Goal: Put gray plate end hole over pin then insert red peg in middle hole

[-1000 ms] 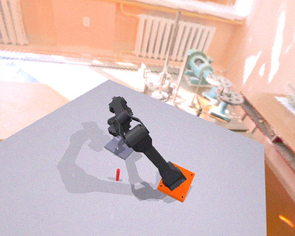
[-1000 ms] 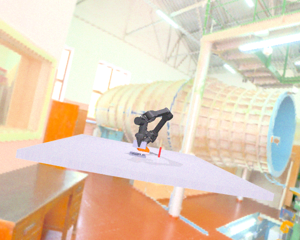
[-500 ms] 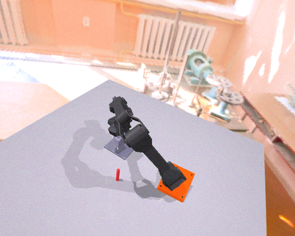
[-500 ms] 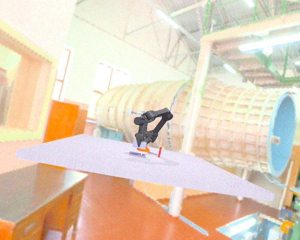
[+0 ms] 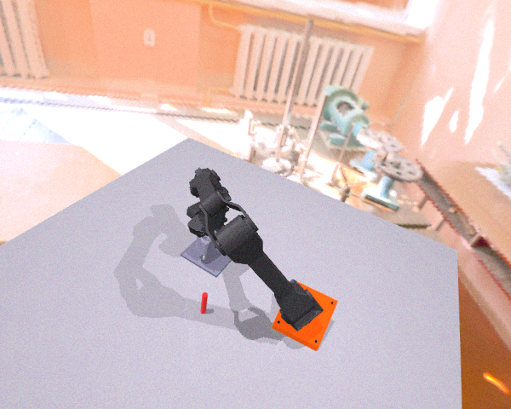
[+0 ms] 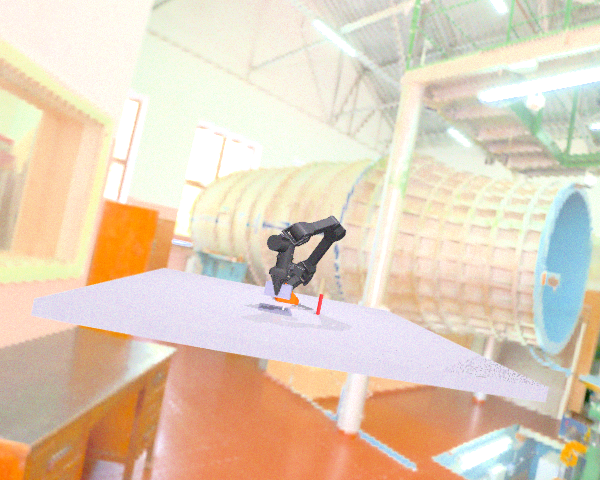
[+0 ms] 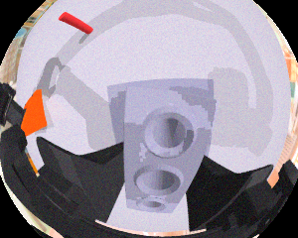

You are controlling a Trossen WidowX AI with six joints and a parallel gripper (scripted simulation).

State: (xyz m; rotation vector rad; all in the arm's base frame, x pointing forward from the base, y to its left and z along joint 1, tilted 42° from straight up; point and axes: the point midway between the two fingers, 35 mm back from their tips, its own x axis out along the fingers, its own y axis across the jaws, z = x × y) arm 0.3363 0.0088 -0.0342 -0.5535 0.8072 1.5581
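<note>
Right now the base is 20 mm to the left of my gripper tip and 50 mm below it. Also, from my gripper tip: gray plate (30 mm above); red peg (120 mm behind, 160 mm to the left, 20 mm below).
</note>
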